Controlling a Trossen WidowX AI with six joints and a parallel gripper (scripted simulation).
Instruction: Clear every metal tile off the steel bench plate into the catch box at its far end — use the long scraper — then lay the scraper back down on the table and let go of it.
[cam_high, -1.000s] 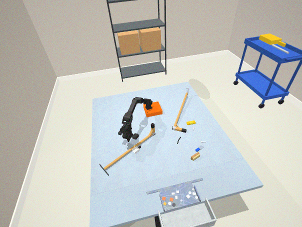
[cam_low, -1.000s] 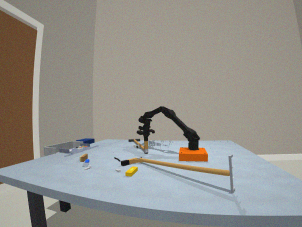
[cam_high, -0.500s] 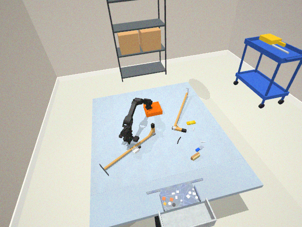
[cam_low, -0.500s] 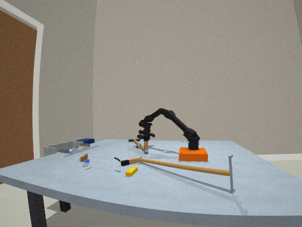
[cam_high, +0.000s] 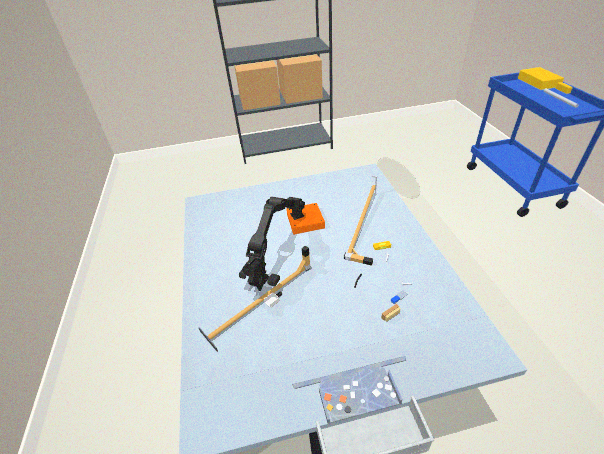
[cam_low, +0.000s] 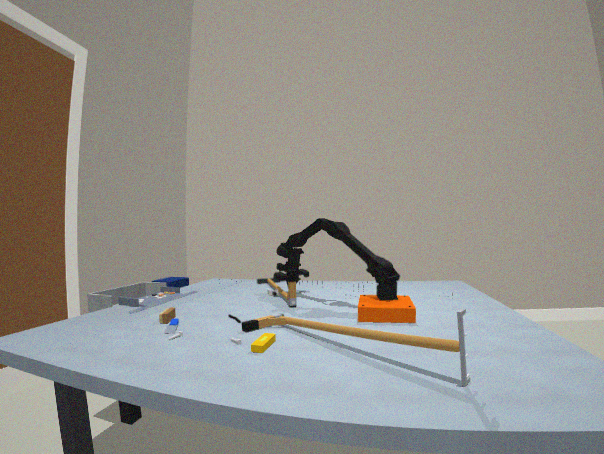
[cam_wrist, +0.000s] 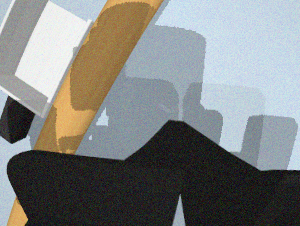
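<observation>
Now: gripper tip 70 mm short of the white-and-black piece and 50 mm to the right of it. From my gripper tip the other things lie so: scraper 60 mm ahead, 50 mm above, 10 mm to the right; wooden block 470 mm to the left, 390 mm ahead, 10 mm above; black curved strip 440 mm to the left, 150 mm ahead.
</observation>
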